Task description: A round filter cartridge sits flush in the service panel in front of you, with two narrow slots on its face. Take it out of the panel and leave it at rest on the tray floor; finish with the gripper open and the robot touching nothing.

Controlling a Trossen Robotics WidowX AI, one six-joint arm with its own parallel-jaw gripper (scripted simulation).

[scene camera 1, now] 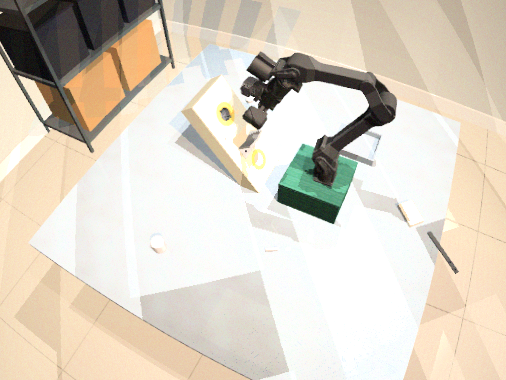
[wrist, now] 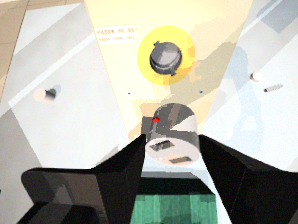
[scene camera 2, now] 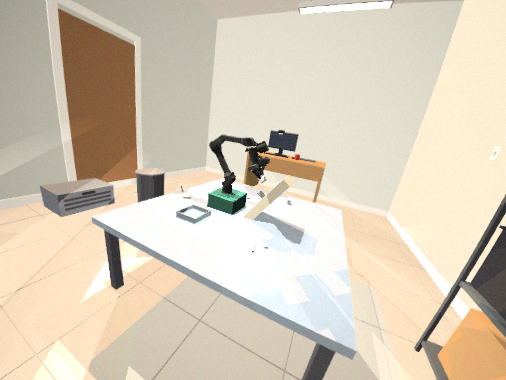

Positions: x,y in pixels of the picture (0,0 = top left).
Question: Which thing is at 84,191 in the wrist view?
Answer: My gripper.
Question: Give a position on a cream service panel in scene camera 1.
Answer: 216,112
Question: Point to a grey tray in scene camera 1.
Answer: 364,149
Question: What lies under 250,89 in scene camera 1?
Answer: My gripper.
